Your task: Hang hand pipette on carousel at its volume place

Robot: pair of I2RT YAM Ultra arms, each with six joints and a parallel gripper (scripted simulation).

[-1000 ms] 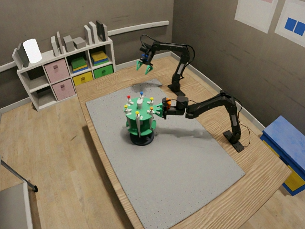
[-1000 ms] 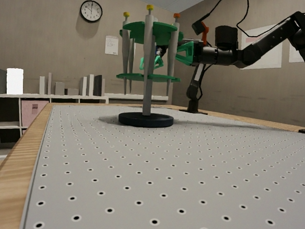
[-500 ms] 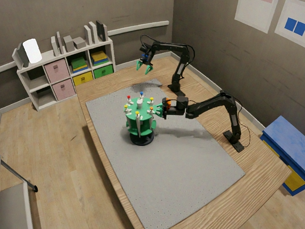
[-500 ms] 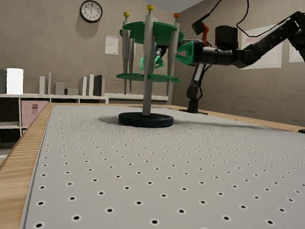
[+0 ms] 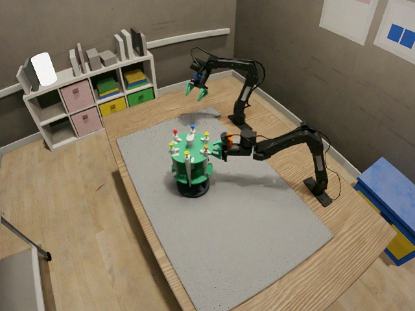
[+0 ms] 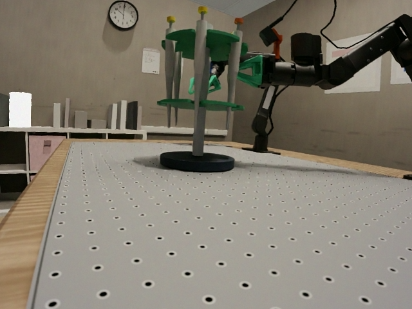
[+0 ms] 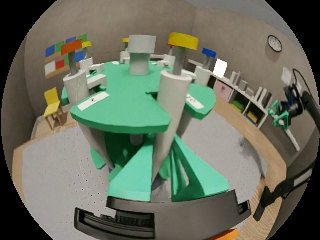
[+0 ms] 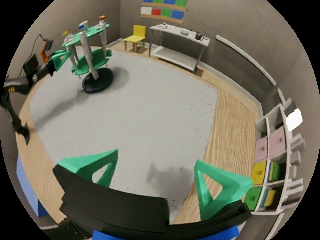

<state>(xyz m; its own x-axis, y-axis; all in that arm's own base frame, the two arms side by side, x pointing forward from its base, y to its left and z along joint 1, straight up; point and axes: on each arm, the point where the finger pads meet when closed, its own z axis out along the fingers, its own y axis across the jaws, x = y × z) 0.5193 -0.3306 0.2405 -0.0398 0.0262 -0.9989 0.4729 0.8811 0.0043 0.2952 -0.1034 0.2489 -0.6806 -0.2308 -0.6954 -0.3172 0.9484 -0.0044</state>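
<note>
Right now the hand pipette is 10 mm ahead of my left hand, 10 mm to the right of it and 20 mm below it.
</note>
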